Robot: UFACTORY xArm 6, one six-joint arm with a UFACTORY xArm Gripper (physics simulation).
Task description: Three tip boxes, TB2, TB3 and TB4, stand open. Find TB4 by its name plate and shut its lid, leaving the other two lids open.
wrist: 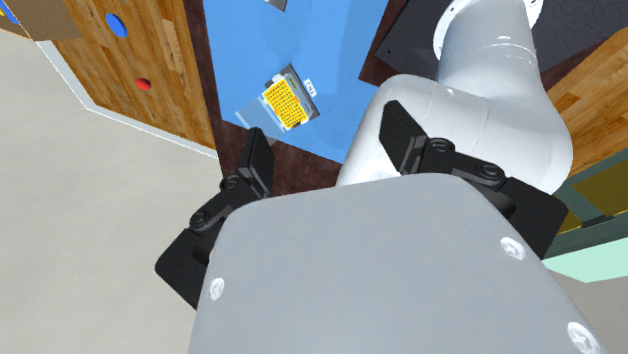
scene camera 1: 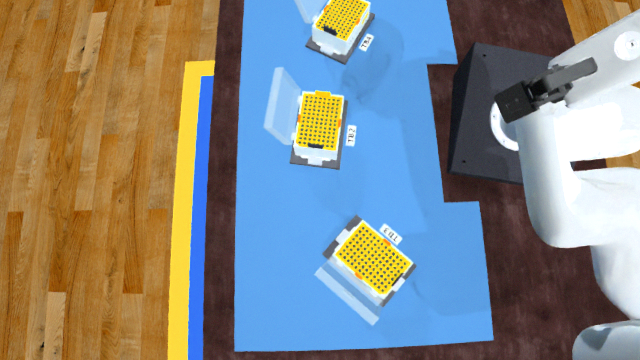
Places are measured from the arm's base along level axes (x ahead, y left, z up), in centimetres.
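Where they show: gripper, fingertip midpoint: point(wrist: 323, 131) point(scene camera 1: 525, 100); arm's base, origin of the base link: point(wrist: 480, 26).
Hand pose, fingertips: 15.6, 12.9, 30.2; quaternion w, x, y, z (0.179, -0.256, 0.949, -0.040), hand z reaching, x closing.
Note:
Each offset is from my fingertips to the top centre of the thing, as dx, dy, dz. "spot": to the spot under its first point. Level surfaces: height alone.
TB4 @(+22.0, -35.0, -30.4) point(scene camera 1: 341, 20) stands open at the top of the scene view, its name plate @(spot: +15.8, -32.3, -37.7) point(scene camera 1: 366, 42) on its right and its clear lid @(spot: +28.7, -34.9, -30.9) point(scene camera 1: 311, 9) raised on the left, cut by the frame edge. TB2 @(+24.4, -9.0, -30.4) point(scene camera 1: 320, 122) stands open in the middle, its clear lid point(scene camera 1: 282, 107) on the left. TB3 @(+12.1, +16.7, -30.4) point(scene camera 1: 374, 257) stands open lower down, its lid point(scene camera 1: 347, 295) toward the lower left. One open box @(spot: +11.8, +16.1, -32.2) point(wrist: 287, 104) shows in the wrist view; its small plate @(spot: +8.1, +11.4, -37.7) point(wrist: 310, 88) is hard to read. My gripper point(wrist: 323, 131) is open and empty, high up and away from the boxes.
The boxes stand on a blue mat @(dz -37.9) point(scene camera 1: 280, 210) point(wrist: 240, 50) over a dark brown surface @(dz -38.2) point(scene camera 1: 520, 280). The dark arm base point(scene camera 1: 480, 115) is right of the mat. Yellow point(scene camera 1: 180, 200) and blue point(scene camera 1: 198, 200) strips run along the left. A blue disc point(wrist: 117, 25) and red disc point(wrist: 143, 84) show.

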